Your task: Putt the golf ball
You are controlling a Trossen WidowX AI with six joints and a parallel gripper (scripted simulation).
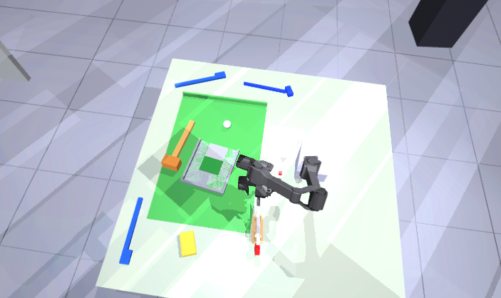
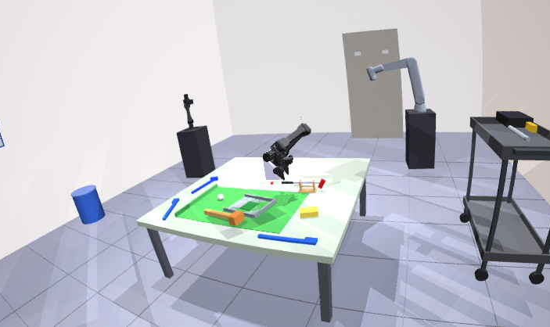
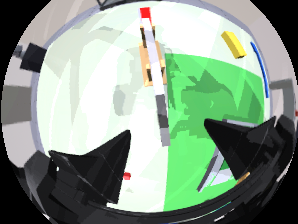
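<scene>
The red putter is 120 mm to the left of my gripper tip and 40 mm below it. From my gripper tip the other things lie so: wooden rack (130 mm to the left, 60 mm below); green mat (240 mm to the right, 230 mm ahead, 100 mm below); small red cube (150 mm to the right, 120 mm behind, 90 mm below).
</scene>
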